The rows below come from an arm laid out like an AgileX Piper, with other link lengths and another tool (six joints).
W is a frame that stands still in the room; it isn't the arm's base.
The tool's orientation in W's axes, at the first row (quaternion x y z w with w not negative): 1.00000, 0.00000, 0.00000, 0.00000
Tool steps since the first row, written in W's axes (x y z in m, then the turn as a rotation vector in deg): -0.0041, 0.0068, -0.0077, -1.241, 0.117, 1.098; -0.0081, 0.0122, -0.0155, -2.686, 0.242, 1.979; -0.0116, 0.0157, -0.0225, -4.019, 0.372, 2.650; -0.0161, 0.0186, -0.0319, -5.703, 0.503, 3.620; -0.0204, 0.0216, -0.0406, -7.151, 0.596, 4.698; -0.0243, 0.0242, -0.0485, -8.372, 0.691, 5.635; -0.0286, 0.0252, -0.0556, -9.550, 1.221, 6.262; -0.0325, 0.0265, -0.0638, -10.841, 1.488, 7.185; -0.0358, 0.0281, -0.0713, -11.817, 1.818, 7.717
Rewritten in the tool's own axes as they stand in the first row. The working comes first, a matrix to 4 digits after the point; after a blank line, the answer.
The tool's axes in the first row as the columns of a matrix, in W's axes (used below as rounded here):
1.0000, 0.0000, 0.0000
0.0000, -1.0000, 0.0000
0.0000, 0.0000, -1.0000

-0.0041, -0.0068, 0.0077, -1.241, -0.117, -1.098; -0.0081, -0.0122, 0.0155, -2.686, -0.242, -1.979; -0.0116, -0.0157, 0.0225, -4.019, -0.372, -2.650; -0.0161, -0.0186, 0.0319, -5.703, -0.503, -3.620; -0.0204, -0.0216, 0.0406, -7.151, -0.596, -4.698; -0.0243, -0.0242, 0.0485, -8.372, -0.691, -5.635; -0.0286, -0.0252, 0.0556, -9.550, -1.221, -6.262; -0.0325, -0.0265, 0.0638, -10.841, -1.488, -7.185; -0.0358, -0.0281, 0.0713, -11.817, -1.818, -7.717
